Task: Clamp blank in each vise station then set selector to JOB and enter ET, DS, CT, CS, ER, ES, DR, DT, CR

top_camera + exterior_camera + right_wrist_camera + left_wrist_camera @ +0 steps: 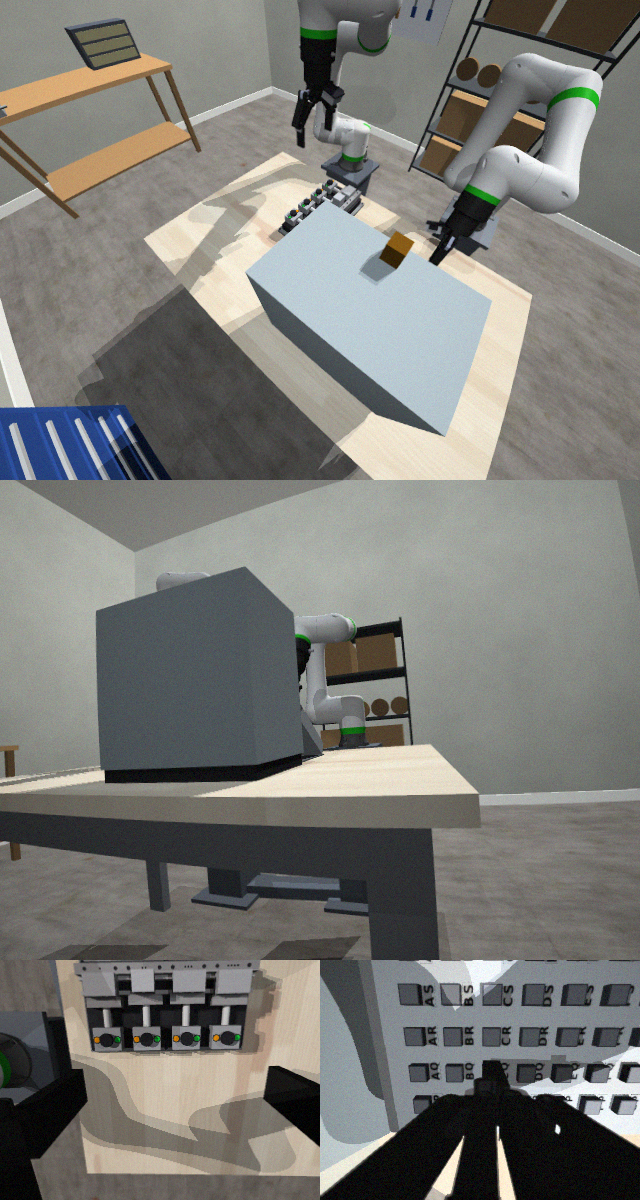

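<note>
My left hand is 100 mm to the left of the key, 70 mm above it and 50 mm past it. The rest, counted from my left hand: selector 230 mm to the right, 40 mm below, 30 mm behind; key panel 120 mm to the right, 90 mm below, 10 mm ahead.
</note>
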